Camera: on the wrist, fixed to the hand. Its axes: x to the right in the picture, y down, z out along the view.
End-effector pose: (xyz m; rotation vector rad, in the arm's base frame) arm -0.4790 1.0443 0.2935 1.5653 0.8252 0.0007
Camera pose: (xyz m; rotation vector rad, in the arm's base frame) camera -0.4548 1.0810 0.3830 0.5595 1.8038 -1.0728
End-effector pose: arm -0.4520 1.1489 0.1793 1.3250 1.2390 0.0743
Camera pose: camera -0.4276 1.2025 0.2598 0.0649 1.9199 -0.9746
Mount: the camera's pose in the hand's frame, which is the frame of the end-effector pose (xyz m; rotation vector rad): -0.0048 0.0919 -0.0384 -0.0369 -0.0041 -1.5444
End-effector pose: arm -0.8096 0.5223 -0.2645 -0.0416 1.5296 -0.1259
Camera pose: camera -0.8429 0.6160 -0.2711 -1.2419 1.1778 -1.2980
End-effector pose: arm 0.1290 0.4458 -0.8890 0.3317 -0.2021 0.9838
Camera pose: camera 0.0498 0.5028 -0.9095 0.3400 0.0650 -0.5457
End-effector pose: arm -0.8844 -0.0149 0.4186 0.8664 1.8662 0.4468
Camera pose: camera -0.8837 0.0464 0.4972 -0.7020 1.9352 -0.4887
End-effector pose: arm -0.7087 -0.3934 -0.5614 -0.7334 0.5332 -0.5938
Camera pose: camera -0.7082 -0.3528 -0.6525 -1.1119 -0.1476 -2.0014
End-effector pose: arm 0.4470 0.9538 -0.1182 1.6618 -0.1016 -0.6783
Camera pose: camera 0.4895 0.9691 -0.0293 1.4637 1.2970 -1.7623
